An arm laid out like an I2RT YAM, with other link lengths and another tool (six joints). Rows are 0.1 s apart.
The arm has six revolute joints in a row. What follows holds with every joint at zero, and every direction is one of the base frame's.
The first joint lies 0.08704 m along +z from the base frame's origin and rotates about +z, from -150 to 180 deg.
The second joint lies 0.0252 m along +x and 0.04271 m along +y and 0.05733 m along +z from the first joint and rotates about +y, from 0 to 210 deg.
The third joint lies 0.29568 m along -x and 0.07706 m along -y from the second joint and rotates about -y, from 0 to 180 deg.
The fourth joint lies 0.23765 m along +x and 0.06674 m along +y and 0.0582 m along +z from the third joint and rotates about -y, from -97 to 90 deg.
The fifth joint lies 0.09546 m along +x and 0.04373 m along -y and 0.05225 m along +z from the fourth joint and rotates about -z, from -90 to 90 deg.
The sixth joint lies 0.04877 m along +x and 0.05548 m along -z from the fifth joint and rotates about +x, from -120 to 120 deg.
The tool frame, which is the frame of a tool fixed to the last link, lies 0.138 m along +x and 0.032 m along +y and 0.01 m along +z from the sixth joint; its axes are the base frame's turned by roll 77.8, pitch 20.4 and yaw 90 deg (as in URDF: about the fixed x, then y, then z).
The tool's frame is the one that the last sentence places.
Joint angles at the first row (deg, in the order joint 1, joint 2, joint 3, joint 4, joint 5, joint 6):
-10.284, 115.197, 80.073, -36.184, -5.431, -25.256
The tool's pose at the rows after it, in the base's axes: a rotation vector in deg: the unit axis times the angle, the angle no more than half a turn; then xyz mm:
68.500 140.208 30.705 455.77 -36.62 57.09
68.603 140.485 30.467 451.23 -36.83 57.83
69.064 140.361 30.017 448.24 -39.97 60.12
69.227 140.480 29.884 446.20 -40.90 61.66
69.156 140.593 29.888 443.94 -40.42 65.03
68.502 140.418 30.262 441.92 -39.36 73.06
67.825 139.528 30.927 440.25 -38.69 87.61
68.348 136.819 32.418 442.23 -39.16 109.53
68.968 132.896 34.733 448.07 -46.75 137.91
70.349 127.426 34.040 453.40 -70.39 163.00
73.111 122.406 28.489 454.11 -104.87 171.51
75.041 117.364 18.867 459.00 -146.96 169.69
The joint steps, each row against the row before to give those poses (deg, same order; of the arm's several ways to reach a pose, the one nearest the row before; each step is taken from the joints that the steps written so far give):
0.503, -0.589, -0.787, -0.240, -0.612, -0.087
-0.087, -0.636, -0.656, -0.285, 0.087, -0.153
-0.371, -0.547, -0.154, -0.546, 0.219, -0.065
-0.155, -0.305, 0.002, -0.503, 0.021, -0.110
0.001, -0.589, -0.020, -0.635, -0.022, -0.088
0.001, -1.225, -0.003, -0.763, -0.218, -0.283
-0.089, -2.010, 0.242, -1.160, -0.328, -0.066
-0.305, -2.491, 0.851, -1.200, -0.678, 1.267
-1.421, -2.231, 2.164, -1.378, -1.486, 0.963
-2.579, -2.075, 1.531, 0.130, 0.459, 0.852
-2.514, -0.963, 0.172, 1.336, 4.022, 0.918
-1.705, 0.831, 0.001, 3.343, 7.497, 0.393

